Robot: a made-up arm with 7 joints.
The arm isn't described. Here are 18 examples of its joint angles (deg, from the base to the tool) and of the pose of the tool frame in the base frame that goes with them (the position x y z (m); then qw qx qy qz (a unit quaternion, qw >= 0)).
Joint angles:
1: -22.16 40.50 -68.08 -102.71 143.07 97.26 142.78
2: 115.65 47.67 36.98 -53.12 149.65 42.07 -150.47
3: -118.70 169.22 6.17 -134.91 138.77 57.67 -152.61
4: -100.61 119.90 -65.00 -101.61 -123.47 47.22 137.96
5: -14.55 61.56 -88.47 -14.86 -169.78 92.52 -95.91
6: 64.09 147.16 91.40 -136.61 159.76 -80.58 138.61
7: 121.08 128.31 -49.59 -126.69 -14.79 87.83 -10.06
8: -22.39 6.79 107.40 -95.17 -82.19 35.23 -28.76
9: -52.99 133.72 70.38 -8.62 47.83 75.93 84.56
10: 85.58 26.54 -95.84 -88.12 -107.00 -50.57 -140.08
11: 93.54 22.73 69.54 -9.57 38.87 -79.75 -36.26
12: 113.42 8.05 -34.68 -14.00 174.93 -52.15 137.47
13: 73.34 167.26 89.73 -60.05 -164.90 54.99 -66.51
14: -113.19 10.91 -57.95 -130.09 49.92 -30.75 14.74
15: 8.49 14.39 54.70 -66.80 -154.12 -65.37 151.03
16: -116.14 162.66 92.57 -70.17 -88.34 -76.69 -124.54
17: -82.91 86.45 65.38 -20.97 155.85 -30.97 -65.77
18: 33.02 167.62 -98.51 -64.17 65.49 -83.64 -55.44
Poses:
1: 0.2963 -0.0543 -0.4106 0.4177 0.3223 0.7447 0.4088
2: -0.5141 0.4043 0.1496 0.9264 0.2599 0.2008 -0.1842
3: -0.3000 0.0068 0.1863 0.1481 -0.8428 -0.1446 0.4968
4: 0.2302 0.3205 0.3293 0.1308 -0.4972 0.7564 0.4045
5: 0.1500 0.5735 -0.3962 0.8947 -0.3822 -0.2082 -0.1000
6: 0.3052 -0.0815 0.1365 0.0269 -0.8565 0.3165 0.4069
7: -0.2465 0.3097 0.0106 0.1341 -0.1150 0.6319 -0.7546
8: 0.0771 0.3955 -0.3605 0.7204 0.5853 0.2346 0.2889
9: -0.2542 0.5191 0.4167 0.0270 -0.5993 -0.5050 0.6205
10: -0.4775 -0.2891 -0.1052 0.3576 -0.3401 0.8117 0.3124
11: -0.7068 0.0754 0.0521 0.4208 0.8620 0.2501 -0.1314
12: -0.6540 -0.2527 0.1299 0.2704 -0.5435 0.7778 -0.1628
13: 0.6253 -0.0059 0.1954 0.6024 -0.5096 -0.4347 -0.4340
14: 0.0891 -0.3526 0.1046 0.2129 0.6910 0.3297 0.6070
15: 0.0995 0.3986 -0.4876 0.9435 -0.0023 -0.1175 0.3097
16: -0.5544 0.1557 -0.2505 0.2668 0.2159 0.8862 0.3112
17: 0.1834 0.6358 0.2616 0.1864 0.4396 0.5635 -0.6742
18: 0.1293 0.4328 0.4600 0.3320 0.3096 0.1465 -0.8789
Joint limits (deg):
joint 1: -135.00..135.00
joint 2: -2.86..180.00
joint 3: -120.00..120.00
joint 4: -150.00..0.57
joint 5: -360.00..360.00
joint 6: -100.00..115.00
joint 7: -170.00..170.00
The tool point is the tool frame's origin. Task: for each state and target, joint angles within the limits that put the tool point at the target. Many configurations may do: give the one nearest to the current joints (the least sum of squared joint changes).
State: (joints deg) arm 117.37 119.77 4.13 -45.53 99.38 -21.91 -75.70
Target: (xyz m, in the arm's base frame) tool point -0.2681 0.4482 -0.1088
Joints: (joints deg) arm 125.20 105.28 -6.27 -96.95 99.38 -21.91 -75.70
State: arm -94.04 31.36 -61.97 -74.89 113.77 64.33 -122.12
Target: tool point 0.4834 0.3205 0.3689
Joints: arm -100.46 75.94 -52.62 -44.33 113.77 64.33 -122.12
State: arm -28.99 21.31 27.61 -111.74 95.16 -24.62 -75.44
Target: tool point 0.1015 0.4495 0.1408
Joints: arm -26.35 54.90 76.87 -108.90 95.16 -24.62 -75.44
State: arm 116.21 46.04 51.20 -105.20 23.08 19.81 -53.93
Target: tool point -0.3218 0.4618 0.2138
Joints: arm 126.37 48.24 63.41 -78.46 23.08 19.81 -53.93
